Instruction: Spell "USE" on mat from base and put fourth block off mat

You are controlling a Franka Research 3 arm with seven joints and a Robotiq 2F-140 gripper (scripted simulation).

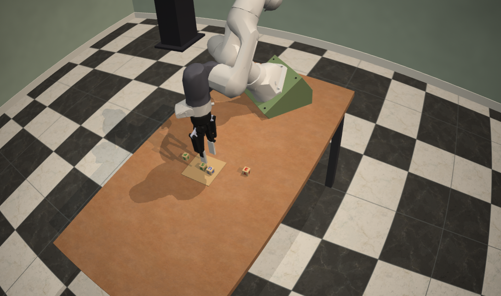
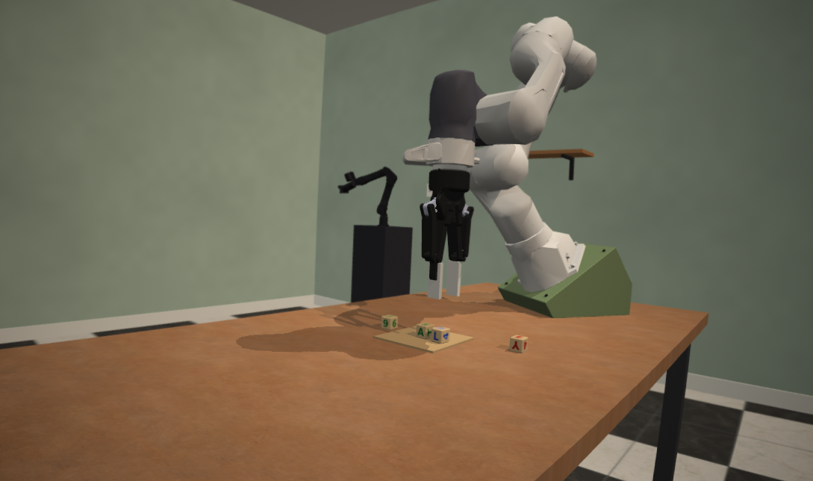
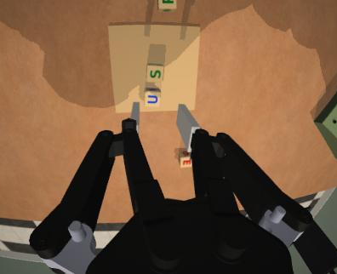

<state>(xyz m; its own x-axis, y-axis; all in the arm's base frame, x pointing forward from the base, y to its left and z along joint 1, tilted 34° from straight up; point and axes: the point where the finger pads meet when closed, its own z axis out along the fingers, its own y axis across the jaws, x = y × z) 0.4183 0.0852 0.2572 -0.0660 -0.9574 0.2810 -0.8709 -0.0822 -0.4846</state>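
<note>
Now: the U block 10 cm below my hand. The rest, counted from my hand: E block 13 cm to the left, 11 cm below, 6 cm behind; then mat 12 cm below, 4 cm to the right; then S block 10 cm below, 4 cm to the right.
</note>
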